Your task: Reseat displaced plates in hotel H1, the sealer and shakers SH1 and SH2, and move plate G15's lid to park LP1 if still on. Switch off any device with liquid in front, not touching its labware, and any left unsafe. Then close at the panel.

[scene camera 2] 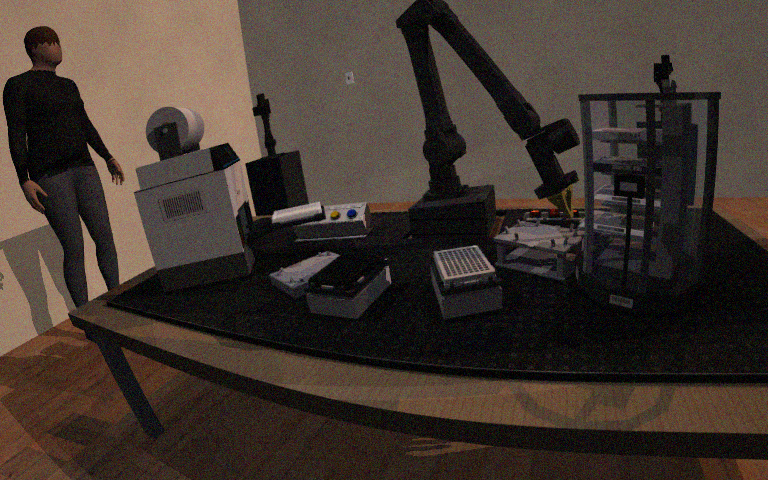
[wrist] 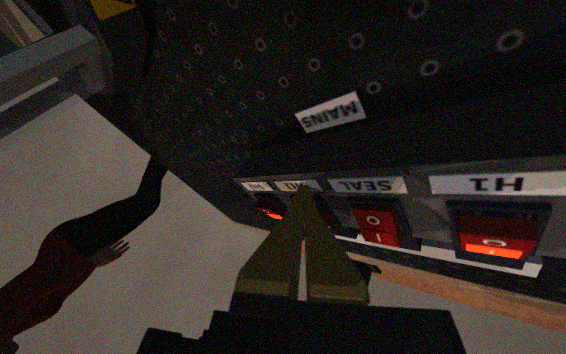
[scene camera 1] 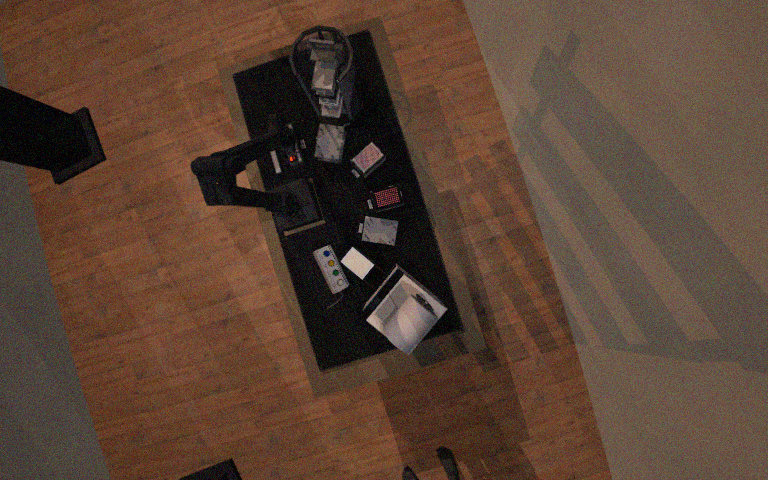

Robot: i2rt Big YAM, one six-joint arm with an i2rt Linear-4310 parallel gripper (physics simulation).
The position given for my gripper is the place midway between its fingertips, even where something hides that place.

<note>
I see my gripper (scene camera 2: 571,217), a plate hotel H1 (scene camera 2: 650,159) and a park LP1 (scene camera 2: 292,280).
My gripper also shows in the wrist view (wrist: 303,190).
</note>
